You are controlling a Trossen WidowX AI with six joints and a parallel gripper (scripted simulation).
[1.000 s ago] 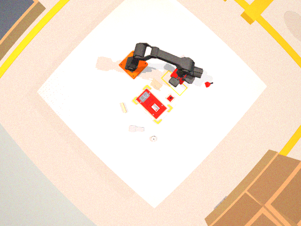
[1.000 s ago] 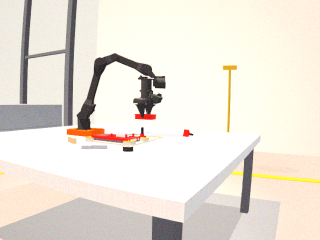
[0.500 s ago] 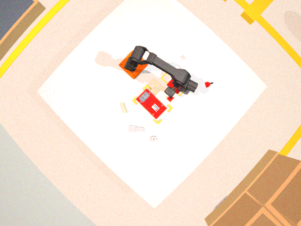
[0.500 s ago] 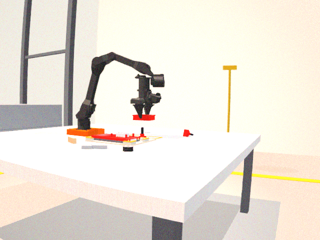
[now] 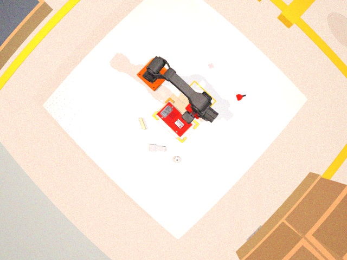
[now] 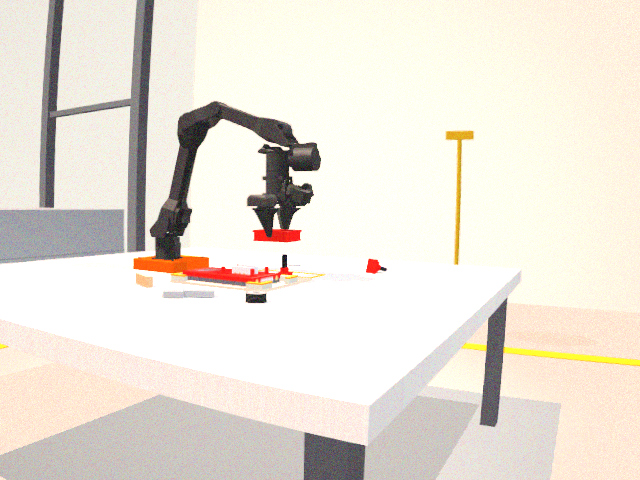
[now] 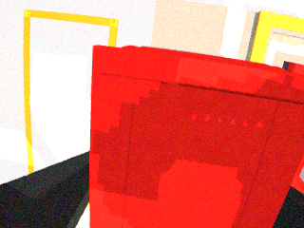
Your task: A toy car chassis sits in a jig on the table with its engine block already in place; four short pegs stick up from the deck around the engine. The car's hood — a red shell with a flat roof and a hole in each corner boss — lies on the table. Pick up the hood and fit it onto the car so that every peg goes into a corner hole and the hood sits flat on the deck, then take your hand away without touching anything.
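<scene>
Now: the grey engine block 2 cm behind my gripper tip, 11 cm to the right of it and 8 cm below it. From my gripper tip the other things lie so: white block 4 cm behind, 32 cm to the right, 10 cm below; then tan bar 20 cm behind, 26 cm to the right, 9 cm below; then red hood 1 cm above.
</scene>
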